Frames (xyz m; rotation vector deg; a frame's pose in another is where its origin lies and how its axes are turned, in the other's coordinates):
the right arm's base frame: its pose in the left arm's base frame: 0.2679 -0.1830 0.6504 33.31 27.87 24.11
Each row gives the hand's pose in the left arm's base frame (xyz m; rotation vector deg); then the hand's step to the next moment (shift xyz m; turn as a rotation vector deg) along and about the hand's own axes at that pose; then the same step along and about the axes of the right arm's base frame.
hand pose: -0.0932 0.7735 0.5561 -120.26 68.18 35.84
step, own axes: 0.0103 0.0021 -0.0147 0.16 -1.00 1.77
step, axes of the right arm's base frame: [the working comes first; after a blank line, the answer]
step, axes of the left arm's base frame: 0.0044 -0.0173 0.0025 0.79 1.58 -1.02

-0.0060 -0.0126 0.0115 1.75 0.39 -0.97
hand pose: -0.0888 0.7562 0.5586 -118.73 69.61 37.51
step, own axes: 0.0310 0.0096 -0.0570 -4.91 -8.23 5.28
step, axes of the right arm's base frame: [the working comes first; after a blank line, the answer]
step, axes of the left arm's base frame: 0.0109 -0.0631 0.0142 4.60 9.70 2.10

-0.0274 -0.0418 0.0425 7.93 7.54 0.00
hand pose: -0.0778 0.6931 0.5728 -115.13 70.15 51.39
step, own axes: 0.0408 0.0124 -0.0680 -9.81 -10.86 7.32
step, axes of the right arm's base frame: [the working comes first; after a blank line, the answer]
step, axes of the left arm's base frame: 0.0184 -0.0780 0.0051 4.85 14.73 5.23

-0.0260 -0.0604 0.0461 9.68 13.19 0.33
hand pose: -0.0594 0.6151 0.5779 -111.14 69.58 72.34
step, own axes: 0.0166 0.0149 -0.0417 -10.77 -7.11 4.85
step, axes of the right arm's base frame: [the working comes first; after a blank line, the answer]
step, axes of the left arm's base frame: 0.0076 -0.0465 0.0036 2.44 11.42 7.32

-0.0184 -0.0349 0.0261 5.42 12.53 1.93
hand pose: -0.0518 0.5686 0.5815 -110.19 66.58 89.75
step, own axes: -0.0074 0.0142 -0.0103 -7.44 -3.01 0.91
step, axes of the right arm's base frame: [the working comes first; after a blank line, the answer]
step, axes of the left arm's base frame: -0.0053 -0.0132 0.0127 1.65 4.99 6.13

-0.0148 -0.0011 0.0119 1.92 7.12 3.30
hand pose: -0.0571 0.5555 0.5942 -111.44 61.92 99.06
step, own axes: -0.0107 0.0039 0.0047 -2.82 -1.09 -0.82
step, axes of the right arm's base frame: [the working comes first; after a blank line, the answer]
step, axes of the left arm's base frame: -0.0059 0.0040 0.0101 1.41 1.07 2.59

-0.0058 0.0106 0.0025 0.86 2.05 2.21
